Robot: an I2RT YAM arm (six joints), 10 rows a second.
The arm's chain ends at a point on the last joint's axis. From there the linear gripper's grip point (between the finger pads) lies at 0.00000 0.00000 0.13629 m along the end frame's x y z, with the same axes.
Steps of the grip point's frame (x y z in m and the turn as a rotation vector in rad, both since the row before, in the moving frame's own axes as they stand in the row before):
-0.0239, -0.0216, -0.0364, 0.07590, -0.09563, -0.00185
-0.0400, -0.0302, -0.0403, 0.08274, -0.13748, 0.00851
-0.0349, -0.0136, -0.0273, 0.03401, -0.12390, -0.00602
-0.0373, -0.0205, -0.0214, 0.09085, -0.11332, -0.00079
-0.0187, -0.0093, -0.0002, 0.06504, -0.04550, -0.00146
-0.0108, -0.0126, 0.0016, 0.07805, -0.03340, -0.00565
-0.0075, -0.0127, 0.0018, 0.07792, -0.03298, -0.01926
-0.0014, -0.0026, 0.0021, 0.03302, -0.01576, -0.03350
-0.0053, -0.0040, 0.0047, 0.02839, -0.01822, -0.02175
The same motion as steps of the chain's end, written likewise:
-0.0109, -0.0113, -0.0354, 0.07590, -0.09563, -0.00185
-0.0214, -0.0189, -0.0385, 0.08274, -0.13748, 0.00851
-0.0180, -0.0090, -0.0262, 0.03401, -0.12390, -0.00602
-0.0219, -0.0082, -0.0200, 0.09085, -0.11332, -0.00079
-0.0125, -0.0004, 0.0002, 0.06504, -0.04550, -0.00146
-0.0062, -0.0020, 0.0021, 0.07805, -0.03340, -0.00565
-0.0029, -0.0021, 0.0023, 0.07792, -0.03298, -0.01926
0.0008, 0.0019, 0.0022, 0.03302, -0.01576, -0.03350
-0.0028, -0.0002, 0.0048, 0.02839, -0.01822, -0.02175

